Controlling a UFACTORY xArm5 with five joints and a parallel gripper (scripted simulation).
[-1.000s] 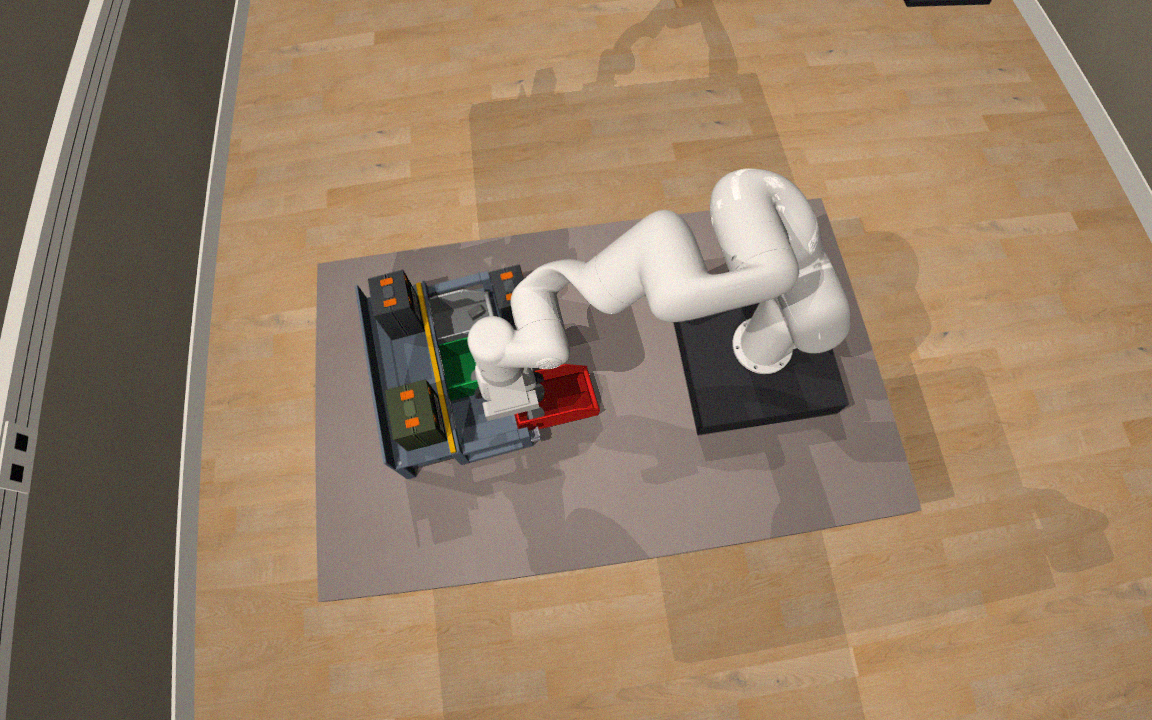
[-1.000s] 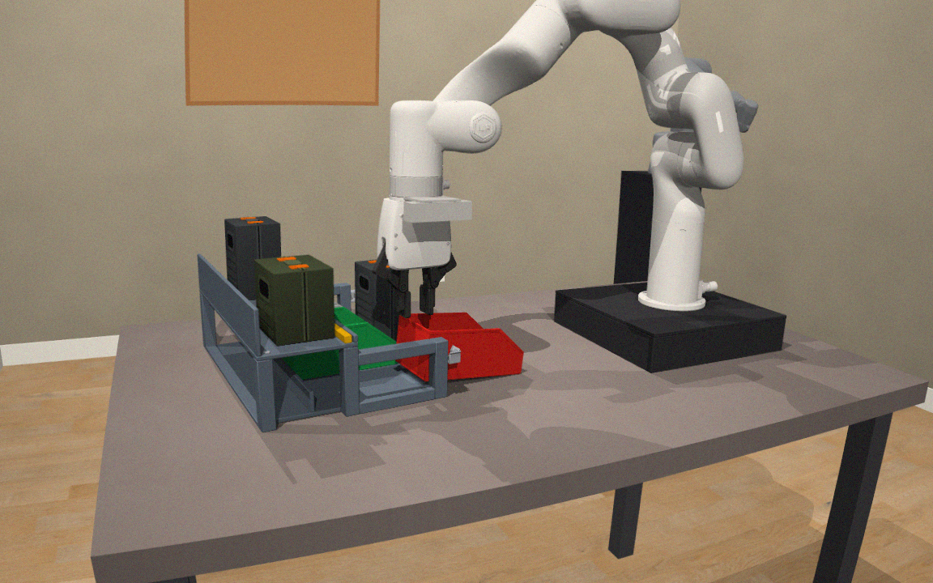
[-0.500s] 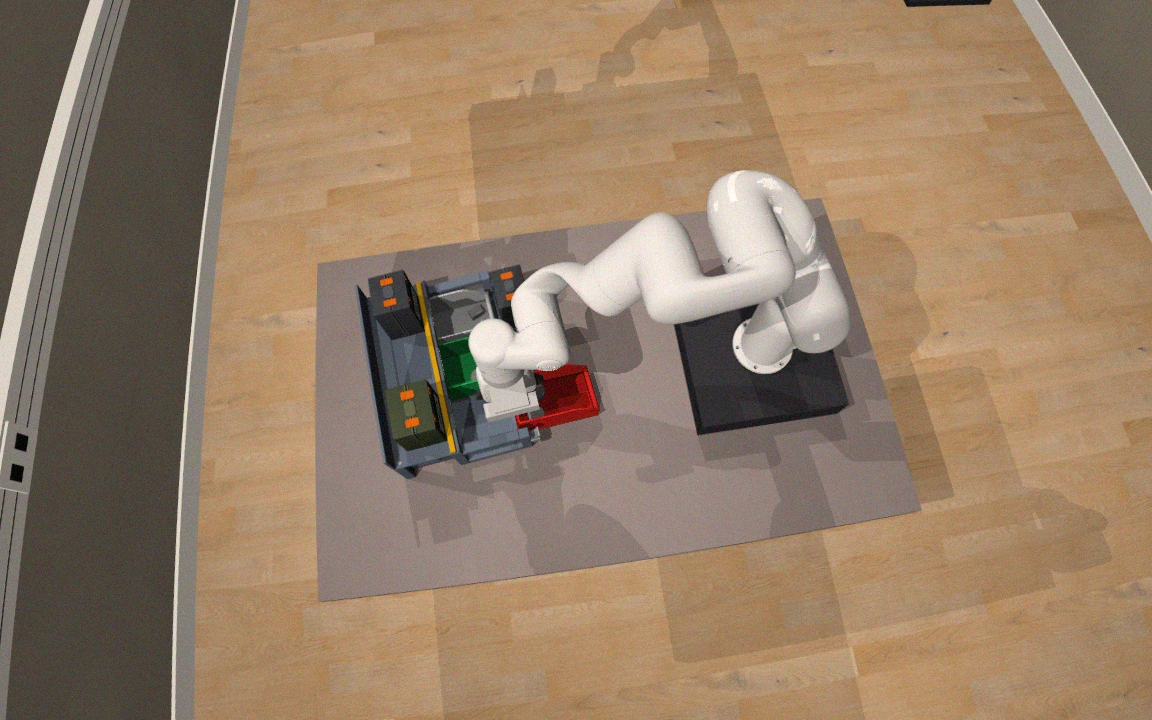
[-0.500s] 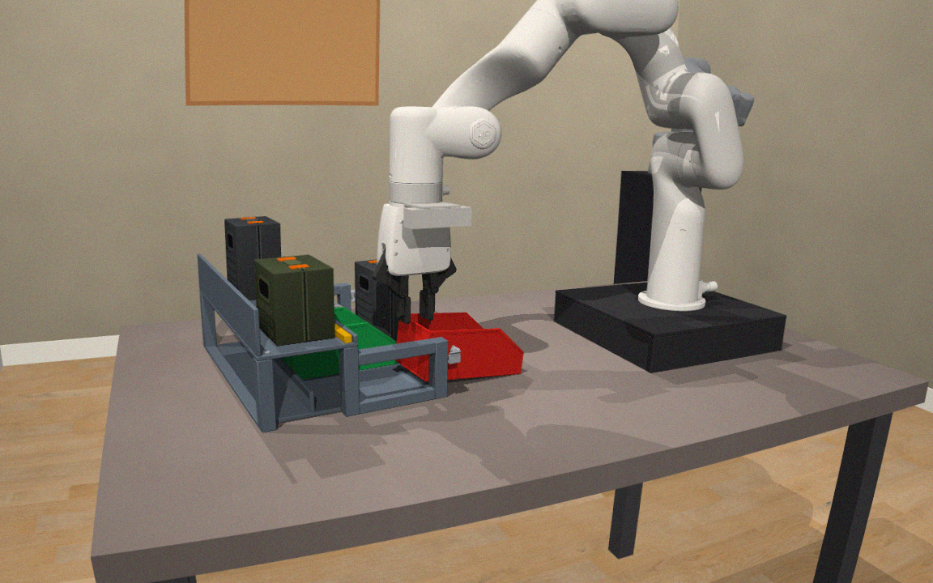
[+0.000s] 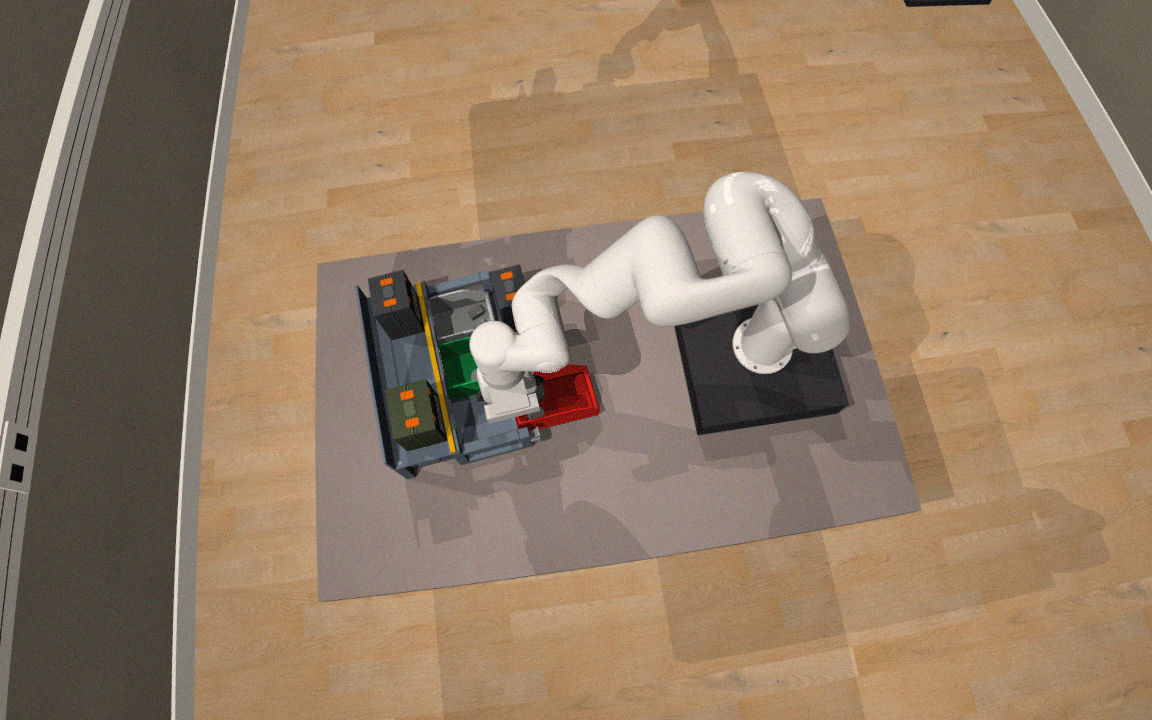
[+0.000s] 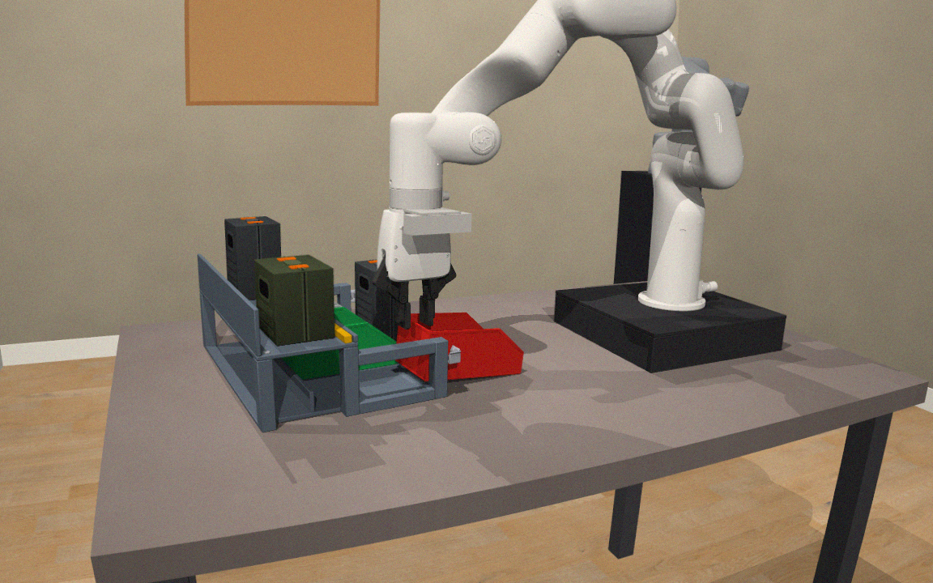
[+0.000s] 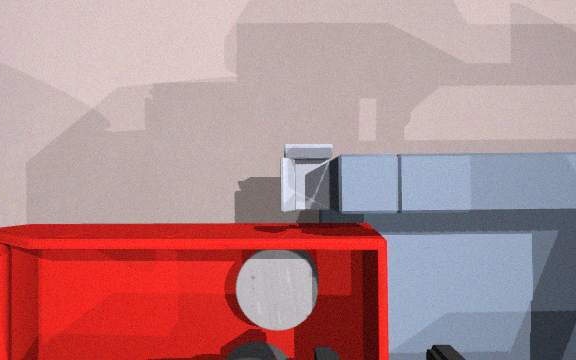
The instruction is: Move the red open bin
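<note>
Now: hand 4 cm past the grey disc, 2 cm to the right of it and 8 cm above it. Also, from my hand: red open bin (8 cm behind, 1 cm to the right, 6 cm below); green bin (10 cm ahead, 10 cm to the right, 6 cm below); grey shelf (13 cm ahead, 9 cm to the right, 4 cm below).
</note>
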